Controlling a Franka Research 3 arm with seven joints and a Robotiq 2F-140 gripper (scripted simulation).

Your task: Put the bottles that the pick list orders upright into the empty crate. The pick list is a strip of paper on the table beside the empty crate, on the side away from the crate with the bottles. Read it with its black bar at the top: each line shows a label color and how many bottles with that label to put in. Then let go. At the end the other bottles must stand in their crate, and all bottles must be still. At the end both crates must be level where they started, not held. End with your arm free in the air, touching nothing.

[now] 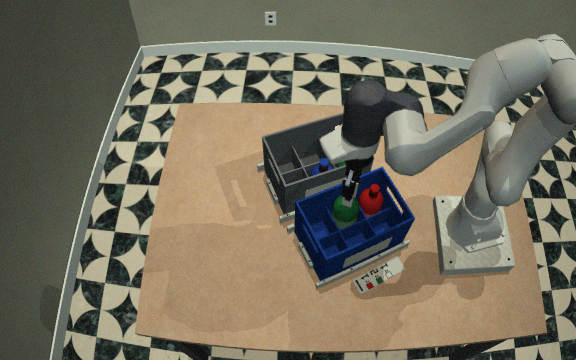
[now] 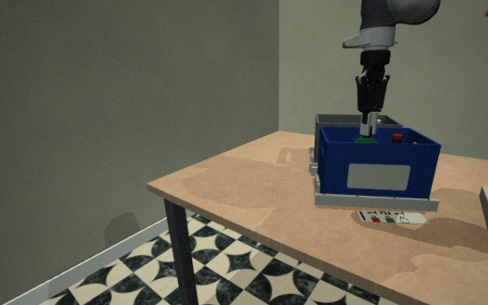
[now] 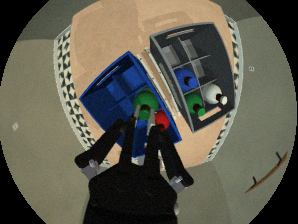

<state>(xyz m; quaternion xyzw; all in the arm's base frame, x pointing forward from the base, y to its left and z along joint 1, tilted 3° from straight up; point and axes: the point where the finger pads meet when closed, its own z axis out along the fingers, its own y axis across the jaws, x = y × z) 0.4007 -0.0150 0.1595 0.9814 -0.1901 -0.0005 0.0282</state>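
My gripper is now 110 mm above the blue crate, 40 mm to the right of it and 20 mm past it. Also, from my hand: red bottle 110 mm below, 80 mm behind, 40 mm to the right; grey crate 170 mm to the right, 110 mm below, 80 mm ahead; blue bottle 120 mm to the right, 110 mm below, 60 mm ahead.
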